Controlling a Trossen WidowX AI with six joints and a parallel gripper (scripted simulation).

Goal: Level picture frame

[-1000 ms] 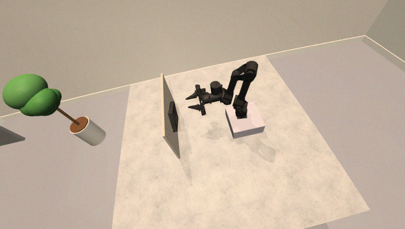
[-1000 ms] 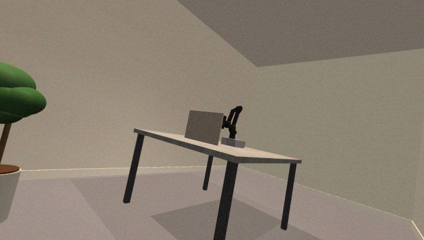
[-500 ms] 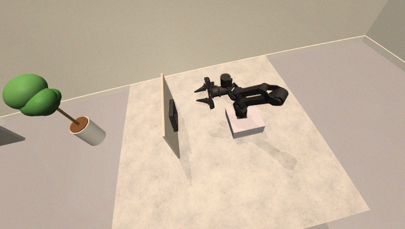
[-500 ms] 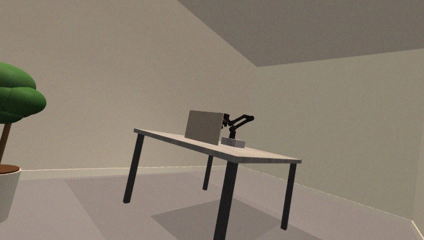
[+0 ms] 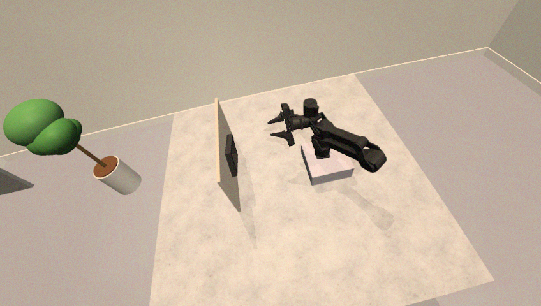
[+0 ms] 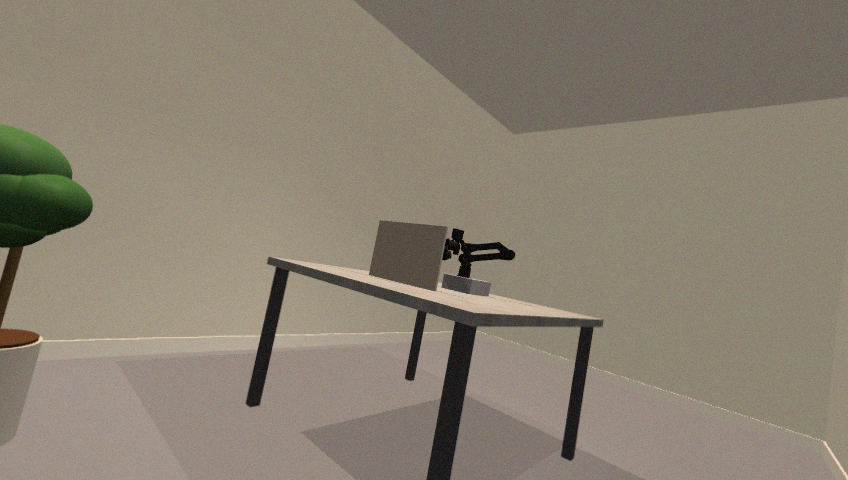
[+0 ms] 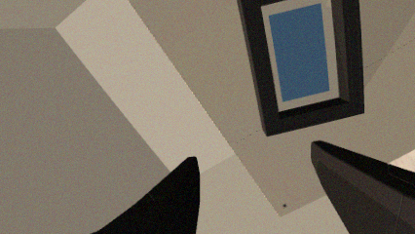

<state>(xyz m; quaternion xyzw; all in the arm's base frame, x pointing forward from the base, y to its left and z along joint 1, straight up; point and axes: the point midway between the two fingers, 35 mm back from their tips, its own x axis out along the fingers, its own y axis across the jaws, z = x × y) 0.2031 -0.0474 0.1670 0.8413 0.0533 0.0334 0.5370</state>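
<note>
The picture frame lies 20 cm ahead of my gripper tip, 5 cm to the left of it and 9 cm below it. Also, from my gripper tip: wall panel: 21 cm ahead, 4 cm to the left, 10 cm below.
</note>
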